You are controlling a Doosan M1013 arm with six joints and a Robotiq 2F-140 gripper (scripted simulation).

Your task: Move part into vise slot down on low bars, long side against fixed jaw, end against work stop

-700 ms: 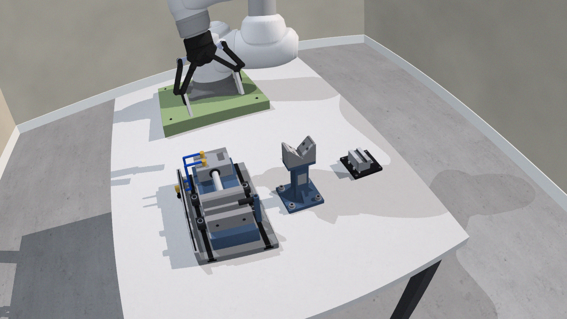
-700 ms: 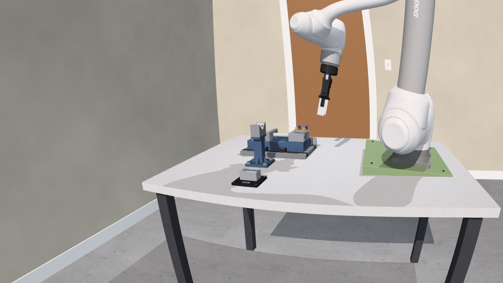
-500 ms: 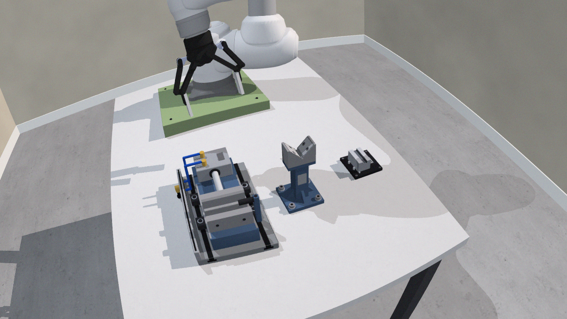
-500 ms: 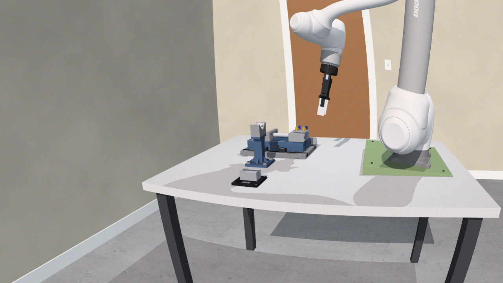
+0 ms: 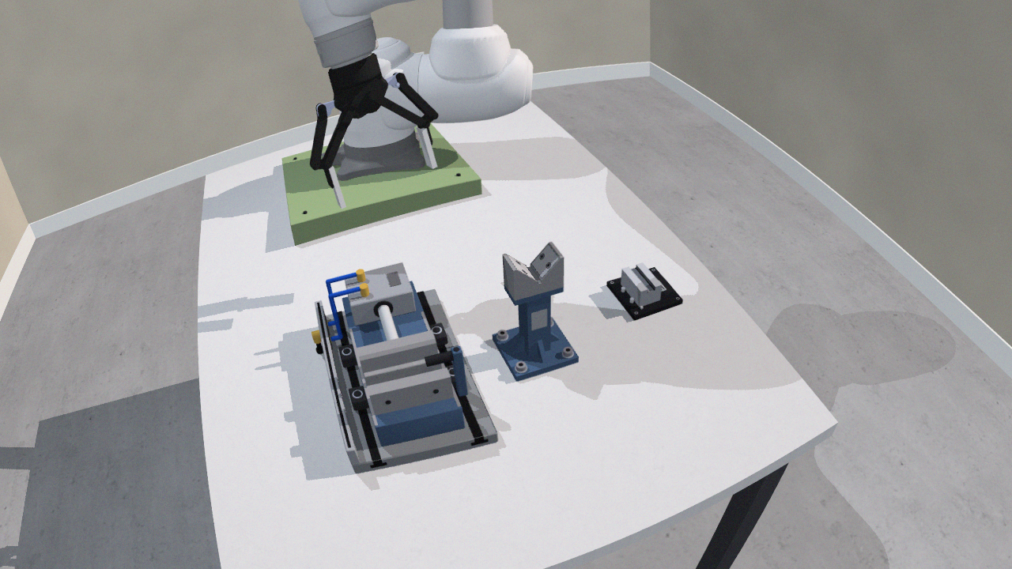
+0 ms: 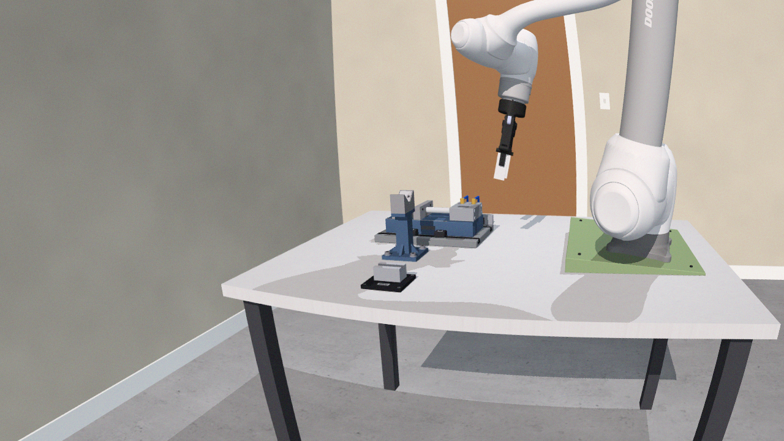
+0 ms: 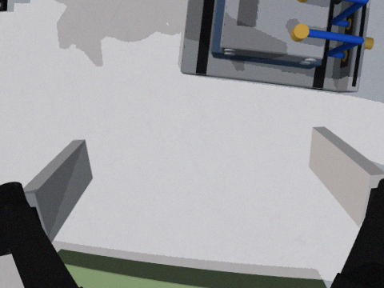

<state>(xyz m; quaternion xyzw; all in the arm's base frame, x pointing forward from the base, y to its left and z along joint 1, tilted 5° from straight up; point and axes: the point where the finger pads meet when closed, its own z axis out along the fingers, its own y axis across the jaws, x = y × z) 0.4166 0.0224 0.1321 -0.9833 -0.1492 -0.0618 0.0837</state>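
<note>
My hand is 12 cm short of the part, 36 cm to the right of it and 16 cm above it. From my hand the other things lie so: white cylinder rod 20 cm ahead, 1 cm to the right, 11 cm below; vise 22 cm ahead, 1 cm to the right, 15 cm below; air cylinder 12 cm ahead, 3 cm to the right, 11 cm below.
</note>
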